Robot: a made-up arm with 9 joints. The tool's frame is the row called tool. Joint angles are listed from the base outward.
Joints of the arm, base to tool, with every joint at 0 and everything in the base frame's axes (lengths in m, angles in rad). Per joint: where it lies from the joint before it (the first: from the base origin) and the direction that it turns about. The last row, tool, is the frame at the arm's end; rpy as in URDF.
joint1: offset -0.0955 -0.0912 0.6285 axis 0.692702 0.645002 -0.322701
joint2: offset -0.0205 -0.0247 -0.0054 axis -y
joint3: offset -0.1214 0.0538 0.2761 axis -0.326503 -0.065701 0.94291
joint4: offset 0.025 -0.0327 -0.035 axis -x
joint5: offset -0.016 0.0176 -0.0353 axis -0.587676 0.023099 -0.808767
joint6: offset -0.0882 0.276 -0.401 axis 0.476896 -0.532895 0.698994
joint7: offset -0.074 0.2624 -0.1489 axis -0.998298 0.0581 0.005
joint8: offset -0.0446 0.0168 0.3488 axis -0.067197 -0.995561 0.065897
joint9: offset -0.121 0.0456 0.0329 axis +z
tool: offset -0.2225 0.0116 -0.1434 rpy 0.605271 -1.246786 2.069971
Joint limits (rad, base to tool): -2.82..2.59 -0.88..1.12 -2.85..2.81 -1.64..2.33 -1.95..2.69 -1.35..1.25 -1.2..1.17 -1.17..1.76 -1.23..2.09
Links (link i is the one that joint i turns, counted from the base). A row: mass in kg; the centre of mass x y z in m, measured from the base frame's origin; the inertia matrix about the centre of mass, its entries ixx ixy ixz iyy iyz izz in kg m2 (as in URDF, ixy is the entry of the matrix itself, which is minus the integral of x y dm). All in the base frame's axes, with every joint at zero. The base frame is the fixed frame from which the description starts. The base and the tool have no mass.
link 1: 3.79; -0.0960 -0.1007 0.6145; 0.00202 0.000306 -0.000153 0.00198 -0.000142 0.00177
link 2: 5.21; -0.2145 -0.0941 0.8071; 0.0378 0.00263 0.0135 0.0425 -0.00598 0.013
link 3: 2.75; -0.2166 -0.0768 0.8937; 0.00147 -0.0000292 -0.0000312 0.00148 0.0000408 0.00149
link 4: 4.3; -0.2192 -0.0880 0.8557; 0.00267 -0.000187 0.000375 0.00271 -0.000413 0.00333
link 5: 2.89; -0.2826 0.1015 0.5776; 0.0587 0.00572 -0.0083 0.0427 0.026 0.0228
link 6: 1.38; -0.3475 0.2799 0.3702; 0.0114 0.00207 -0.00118 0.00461 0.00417 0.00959
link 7: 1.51; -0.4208 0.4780 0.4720; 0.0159 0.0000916 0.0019 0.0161 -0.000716 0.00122
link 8: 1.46; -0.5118 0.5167 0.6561; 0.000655 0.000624 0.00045 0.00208 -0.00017 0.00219
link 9: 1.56; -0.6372 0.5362 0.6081; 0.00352 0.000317 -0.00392 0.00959 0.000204 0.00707
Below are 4 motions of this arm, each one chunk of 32 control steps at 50 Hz.
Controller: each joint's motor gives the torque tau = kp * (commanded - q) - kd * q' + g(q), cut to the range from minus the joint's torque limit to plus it. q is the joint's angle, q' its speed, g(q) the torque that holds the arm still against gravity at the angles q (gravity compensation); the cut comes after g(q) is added. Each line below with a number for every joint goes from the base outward.
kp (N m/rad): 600 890 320 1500 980 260 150 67 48
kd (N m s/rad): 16 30 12 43 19 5.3 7.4 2.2 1.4
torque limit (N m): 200 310 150 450 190 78 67 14 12
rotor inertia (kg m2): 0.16 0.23 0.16 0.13 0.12 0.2 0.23 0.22 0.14
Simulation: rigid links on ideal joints. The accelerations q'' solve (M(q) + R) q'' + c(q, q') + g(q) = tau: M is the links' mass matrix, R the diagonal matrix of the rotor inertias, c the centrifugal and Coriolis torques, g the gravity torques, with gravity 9.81 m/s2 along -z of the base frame. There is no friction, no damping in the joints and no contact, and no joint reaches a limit. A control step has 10 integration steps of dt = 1/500 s. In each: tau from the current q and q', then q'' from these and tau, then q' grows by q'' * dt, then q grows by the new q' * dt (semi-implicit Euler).
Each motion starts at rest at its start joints. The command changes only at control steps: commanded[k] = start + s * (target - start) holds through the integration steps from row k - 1 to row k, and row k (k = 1, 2, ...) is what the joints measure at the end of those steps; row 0 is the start. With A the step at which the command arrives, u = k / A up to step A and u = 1 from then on. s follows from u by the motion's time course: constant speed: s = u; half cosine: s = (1 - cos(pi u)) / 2; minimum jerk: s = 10 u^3 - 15 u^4 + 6 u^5; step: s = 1 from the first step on.
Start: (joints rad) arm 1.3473 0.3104 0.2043 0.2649 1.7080 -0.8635 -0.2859 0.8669 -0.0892
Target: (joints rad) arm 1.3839 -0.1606 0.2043 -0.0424 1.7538 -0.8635 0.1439 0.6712 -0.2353
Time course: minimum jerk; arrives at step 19
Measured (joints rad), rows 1 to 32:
1: 1.3472 0.3103 0.2043 0.2647 1.7081 -0.8635 -0.2858 0.8669 -0.0892
2: 1.3463 0.3092 0.2046 0.2637 1.7089 -0.8637 -0.2854 0.8668 -0.0894
3: 1.3439 0.3059 0.2054 0.2607 1.7108 -0.8645 -0.2837 0.8664 -0.0901
4: 1.3394 0.2987 0.2073 0.2548 1.7142 -0.8662 -0.2794 0.8653 -0.0920
5: 1.3331 0.2864 0.2109 0.2455 1.7190 -0.8692 -0.2711 0.8630 -0.0956
6: 1.3254 0.2681 0.2167 0.2323 1.7249 -0.8734 -0.2571 0.8588 -0.1019
7: 1.3173 0.2433 0.2249 0.2154 1.7315 -0.8785 -0.2364 0.8518 -0.1113
8: 1.3095 0.2123 0.2354 0.1949 1.7382 -0.8841 -0.2082 0.8413 -0.1242
9: 1.3031 0.1759 0.2476 0.1715 1.7446 -0.8893 -0.1728 0.8266 -0.1406
10: 1.2986 0.1356 0.2605 0.1458 1.7501 -0.8935 -0.1311 0.8070 -0.1600
11: 1.2969 0.0930 0.2728 0.1189 1.7545 -0.8960 -0.0846 0.7827 -0.1816
12: 1.2983 0.0497 0.2828 0.0915 1.7574 -0.8965 -0.0353 0.7539 -0.2043
13: 1.3034 0.0076 0.2891 0.0646 1.7587 -0.8947 0.0144 0.7219 -0.2266
14: 1.3124 -0.0320 0.2903 0.0392 1.7585 -0.8907 0.0623 0.6883 -0.2471
15: 1.3255 -0.0679 0.2854 0.0159 1.7568 -0.8850 0.1063 0.6555 -0.2644
16: 1.3424 -0.0993 0.2742 -0.0047 1.7539 -0.8782 0.1446 0.6262 -0.2772
17: 1.3626 -0.1258 0.2570 -0.0221 1.7502 -0.8708 0.1758 0.6032 -0.2847
18: 1.3852 -0.1475 0.2351 -0.0364 1.7460 -0.8637 0.1991 0.5887 -0.2865
19: 1.4087 -0.1649 0.2105 -0.0478 1.7420 -0.8572 0.2140 0.5844 -0.2827
20: 1.4313 -0.1787 0.1856 -0.0570 1.7386 -0.8518 0.2208 0.5905 -0.2739
21: 1.4512 -0.1899 0.1625 -0.0644 1.7360 -0.8475 0.2205 0.6061 -0.2612
22: 1.4674 -0.1990 0.1429 -0.0702 1.7341 -0.8440 0.2141 0.6295 -0.2460
23: 1.4794 -0.2060 0.1278 -0.0743 1.7331 -0.8409 0.2031 0.6579 -0.2298
24: 1.4868 -0.2110 0.1179 -0.0768 1.7326 -0.8381 0.1889 0.6882 -0.2140
25: 1.4895 -0.2137 0.1132 -0.0777 1.7329 -0.8357 0.1731 0.7176 -0.2001
26: 1.4878 -0.2142 0.1132 -0.0771 1.7336 -0.8337 0.1572 0.7431 -0.1889
27: 1.4818 -0.2124 0.1173 -0.0752 1.7349 -0.8326 0.1426 0.7626 -0.1816
28: 1.4722 -0.2084 0.1249 -0.0722 1.7366 -0.8329 0.1307 0.7745 -0.1784
29: 1.4596 -0.2026 0.1349 -0.0683 1.7388 -0.8347 0.1221 0.7784 -0.1796
30: 1.4448 -0.1953 0.1468 -0.0638 1.7413 -0.8382 0.1176 0.7742 -0.1848
31: 1.4287 -0.1870 0.1599 -0.0589 1.7441 -0.8431 0.1169 0.7628 -0.1935
32: 1.4122 -0.1782 0.1735 -0.0536 1.7472 -0.8493 0.1199 0.7456 -0.2048

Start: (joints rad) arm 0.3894 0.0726 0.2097 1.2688 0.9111 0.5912 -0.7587 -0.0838 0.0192
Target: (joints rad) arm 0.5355 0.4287 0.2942 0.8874 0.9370 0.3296 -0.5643 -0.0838 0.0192
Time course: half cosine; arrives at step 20
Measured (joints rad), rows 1 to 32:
1: 0.3896 0.0729 0.2098 1.2683 0.9116 0.5914 -0.7591 -0.0839 0.0193
2: 0.3903 0.0745 0.2104 1.2663 0.9133 0.5919 -0.7606 -0.0844 0.0200
3: 0.3919 0.0784 0.2120 1.2616 0.9159 0.5924 -0.7640 -0.0856 0.0215
4: 0.3947 0.0856 0.2153 1.2536 0.9189 0.5920 -0.7696 -0.0877 0.0242
5: 0.3987 0.0967 0.2204 1.2416 0.9218 0.5897 -0.7770 -0.0906 0.0284
6: 0.4041 0.1119 0.2274 1.2254 0.9244 0.5845 -0.7851 -0.0940 0.0338
7: 0.4109 0.1310 0.2362 1.2051 0.9266 0.5755 -0.7925 -0.0976 0.0403
8: 0.4192 0.1537 0.2462 1.1812 0.9284 0.5623 -0.7975 -0.1006 0.0472
9: 0.4288 0.1793 0.2569 1.1541 0.9298 0.5448 -0.7986 -0.1023 0.0539
10: 0.4394 0.2072 0.2676 1.1246 0.9310 0.5233 -0.7945 -0.1020 0.0595
11: 0.4508 0.2366 0.2773 1.0935 0.9319 0.4985 -0.7841 -0.0993 0.0633
12: 0.4626 0.2666 0.2852 1.0616 0.9325 0.4712 -0.7671 -0.0941 0.0647
13: 0.4745 0.2964 0.2906 1.0298 0.9328 0.4426 -0.7435 -0.0865 0.0631
14: 0.4864 0.3252 0.2931 0.9988 0.9327 0.4137 -0.7139 -0.0772 0.0582
15: 0.4981 0.3523 0.2924 0.9695 0.9322 0.3854 -0.6793 -0.0674 0.0503
16: 0.5095 0.3768 0.2889 0.9424 0.9312 0.3586 -0.6412 -0.0582 0.0394
17: 0.5203 0.3980 0.2830 0.9182 0.9297 0.3341 -0.6012 -0.0509 0.0263
18: 0.5303 0.4155 0.2755 0.8974 0.9277 0.3124 -0.5610 -0.0468 0.0116
19: 0.5390 0.4288 0.2671 0.8806 0.9253 0.2942 -0.5226 -0.0468 -0.0036
20: 0.5460 0.4377 0.2584 0.8685 0.9228 0.2799 -0.4876 -0.0514 -0.0185
21: 0.5513 0.4423 0.2502 0.8608 0.9208 0.2703 -0.4579 -0.0606 -0.0319
22: 0.5553 0.4438 0.2435 0.8572 0.9203 0.2659 -0.4353 -0.0734 -0.0428
23: 0.5581 0.4430 0.2389 0.8567 0.9211 0.2664 -0.4212 -0.0883 -0.0500
24: 0.5596 0.4409 0.2371 0.8585 0.9228 0.2712 -0.4162 -0.1034 -0.0531
25: 0.5599 0.4380 0.2381 0.8618 0.9249 0.2793 -0.4200 -0.1171 -0.0516
26: 0.5589 0.4348 0.2416 0.8660 0.9270 0.2898 -0.4318 -0.1280 -0.0458
27: 0.5569 0.4318 0.2472 0.8704 0.9288 0.3019 -0.4500 -0.1350 -0.0361
28: 0.5541 0.4290 0.2544 0.8749 0.9303 0.3145 -0.4729 -0.1379 -0.0234
29: 0.5510 0.4265 0.2623 0.8791 0.9316 0.3269 -0.4985 -0.1367 -0.0087
30: 0.5476 0.4245 0.2706 0.8830 0.9328 0.3383 -0.5252 -0.1319 0.0069
31: 0.5441 0.4229 0.2788 0.8866 0.9340 0.3481 -0.5511 -0.1244 0.0223
32: 0.5407 0.4217 0.2865 0.8898 0.9353 0.3558 -0.5749 -0.1149 0.0363

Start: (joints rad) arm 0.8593 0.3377 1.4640 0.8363 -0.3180 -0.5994 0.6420 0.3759 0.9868
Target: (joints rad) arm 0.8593 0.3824 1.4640 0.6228 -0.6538 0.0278 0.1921 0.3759 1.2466
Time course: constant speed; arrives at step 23
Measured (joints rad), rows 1 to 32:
1: 0.8599 0.3395 1.4661 0.8345 -0.3188 -0.5990 0.6415 0.3760 0.9877
2: 0.8605 0.3438 1.4695 0.8306 -0.3213 -0.5966 0.6399 0.3763 0.9908
3: 0.8602 0.3498 1.4727 0.8254 -0.3258 -0.5904 0.6366 0.3768 0.9968
4: 0.8584 0.3566 1.4752 0.8192 -0.3327 -0.5797 0.6314 0.3776 1.0060
5: 0.8553 0.3636 1.4770 0.8124 -0.3423 -0.5637 0.6243 0.3786 1.0180
6: 0.8514 0.3701 1.4786 0.8048 -0.3544 -0.5425 0.6151 0.3798 1.0323
7: 0.8471 0.3757 1.4801 0.7966 -0.3691 -0.5159 0.6040 0.3813 1.0479
8: 0.8432 0.3800 1.4817 0.7877 -0.3861 -0.4843 0.5909 0.3828 1.0640
9: 0.8399 0.3828 1.4832 0.7779 -0.4051 -0.4483 0.5760 0.3843 1.0796
10: 0.8379 0.3840 1.4845 0.7674 -0.4258 -0.4087 0.5592 0.3853 1.0939
11: 0.8372 0.3837 1.4851 0.7561 -0.4478 -0.3663 0.5403 0.3854 1.1065
12: 0.8380 0.3820 1.4846 0.7441 -0.4708 -0.3223 0.5193 0.3844 1.1172
13: 0.8403 0.3791 1.4827 0.7315 -0.4944 -0.2775 0.4961 0.3817 1.1263
14: 0.8440 0.3751 1.4792 0.7184 -0.5182 -0.2329 0.4706 0.3771 1.1341
15: 0.8489 0.3705 1.4741 0.7050 -0.5416 -0.1897 0.4429 0.3703 1.1412
16: 0.8547 0.3654 1.4674 0.6916 -0.5642 -0.1485 0.4133 0.3615 1.1482
17: 0.8612 0.3602 1.4594 0.6783 -0.5856 -0.1104 0.3822 0.3509 1.1558
18: 0.8678 0.3554 1.4506 0.6655 -0.6054 -0.0758 0.3502 0.3392 1.1645
19: 0.8742 0.3513 1.4415 0.6534 -0.6231 -0.0451 0.3182 0.3271 1.1746
20: 0.8801 0.3485 1.4328 0.6420 -0.6386 -0.0184 0.2870 0.3156 1.1862
21: 0.8850 0.3471 1.4251 0.6316 -0.6520 0.0046 0.2574 0.3059 1.1994
22: 0.8887 0.3476 1.4187 0.6222 -0.6632 0.0245 0.2303 0.2989 1.2137
23: 0.8908 0.3502 1.4139 0.6137 -0.6727 0.0419 0.2061 0.2956 1.2290
24: 0.8904 0.3525 1.4100 0.6079 -0.6797 0.0564 0.1859 0.2960 1.2438
25: 0.8881 0.3539 1.4087 0.6052 -0.6830 0.0657 0.1705 0.2993 1.2566
26: 0.8853 0.3550 1.4114 0.6050 -0.6827 0.0689 0.1600 0.3052 1.2664
27: 0.8823 0.3566 1.4180 0.6067 -0.6795 0.0665 0.1542 0.3132 1.2725
28: 0.8788 0.3593 1.4272 0.6097 -0.6741 0.0599 0.1526 0.3232 1.2749
29: 0.8747 0.3632 1.4378 0.6135 -0.6677 0.0508 0.1546 0.3347 1.2738
30: 0.8697 0.3683 1.4485 0.6174 -0.6609 0.0408 0.1594 0.3474 1.2699
31: 0.8641 0.3743 1.4585 0.6212 -0.6546 0.0312 0.1663 0.3607 1.2641
32: 0.8582 0.3805 1.4673 0.6246 -0.6491 0.0229 0.1744 0.3740 1.2573

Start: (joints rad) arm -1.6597 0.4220 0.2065 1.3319 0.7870 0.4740 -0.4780 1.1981 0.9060
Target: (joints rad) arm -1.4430 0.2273 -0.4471 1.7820 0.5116 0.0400 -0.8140 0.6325 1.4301
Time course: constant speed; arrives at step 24
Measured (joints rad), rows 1 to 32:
1: -1.6597 0.4213 0.2063 1.3378 0.7785 0.4666 -0.4775 1.1978 0.9070
2: -1.6587 0.4186 0.2030 1.3491 0.7668 0.4492 -0.4783 1.1959 0.9109
3: -1.6560 0.4140 0.1952 1.3644 0.7565 0.4239 -0.4812 1.1912 0.9192
4: -1.6516 0.4077 0.1831 1.3827 0.7478 0.3945 -0.4865 1.1829 0.9327
5: -1.6461 0.4001 0.1675 1.4030 0.7400 0.3654 -0.4941 1.1705 0.9515
6: -1.6400 0.3918 0.1490 1.4245 0.7320 0.3398 -0.5042 1.1538 0.9751
7: -1.6332 0.3829 0.1281 1.4463 0.7234 0.3192 -0.5170 1.1329 1.0026
8: -1.6258 0.3737 0.1052 1.4679 0.7139 0.3033 -0.5324 1.1083 1.0327
9: -1.6176 0.3644 0.0803 1.4891 0.7033 0.2907 -0.5503 1.0805 1.0640
10: -1.6082 0.3550 0.0531 1.5095 0.6919 0.2798 -0.5700 1.0502 1.0952
11: -1.5976 0.3456 0.0237 1.5293 0.6798 0.2687 -0.5910 1.0182 1.1252
12: -1.5858 0.3361 -0.0080 1.5484 0.6671 0.2565 -0.6123 0.9852 1.1531
13: -1.5730 0.3268 -0.0418 1.5669 0.6540 0.2428 -0.6331 0.9520 1.1785
14: -1.5595 0.3178 -0.0776 1.5849 0.6405 0.2274 -0.6528 0.9191 1.2012
15: -1.5456 0.3091 -0.1151 1.6024 0.6269 0.2109 -0.6708 0.8870 1.2213
16: -1.5317 0.3009 -0.1538 1.6196 0.6130 0.1937 -0.6869 0.8559 1.2394
17: -1.5180 0.2933 -0.1935 1.6366 0.5992 0.1761 -0.7013 0.8259 1.2560
18: -1.5048 0.2861 -0.2336 1.6536 0.5853 0.1584 -0.7141 0.7971 1.2719
19: -1.4923 0.2794 -0.2738 1.6705 0.5716 0.1407 -0.7257 0.7693 1.2879
20: -1.4804 0.2729 -0.3137 1.6876 0.5580 0.1230 -0.7366 0.7425 1.3044
21: -1.4692 0.2667 -0.3528 1.7048 0.5446 0.1053 -0.7472 0.7163 1.3220
22: -1.4585 0.2604 -0.3908 1.7221 0.5315 0.0874 -0.7577 0.6907 1.3410
23: -1.4485 0.2541 -0.4273 1.7397 0.5186 0.0694 -0.7684 0.6656 1.3614
24: -1.4389 0.2476 -0.4622 1.7574 0.5061 0.0513 -0.7795 0.6409 1.3832
25: -1.4296 0.2404 -0.4958 1.7698 0.5020 0.0395 -0.7919 0.6173 1.4048
26: -1.4207 0.2330 -0.5248 1.7773 0.5012 0.0373 -0.8039 0.5963 1.4239
27: -1.4125 0.2263 -0.5474 1.7812 0.5000 0.0434 -0.8147 0.5789 1.4386
28: -1.4052 0.2206 -0.5635 1.7826 0.4980 0.0542 -0.8242 0.5655 1.4485
29: -1.3990 0.2162 -0.5741 1.7826 0.4957 0.0655 -0.8325 0.5562 1.4535
30: -1.3946 0.2131 -0.5802 1.7821 0.4940 0.0742 -0.8394 0.5511 1.4540
31: -1.3925 0.2114 -0.5823 1.7815 0.4933 0.0784 -0.8446 0.5498 1.4510
32: -1.3927 0.2108 -0.5809 1.7812 0.4936 0.0781 -0.8478 0.5520 1.4453

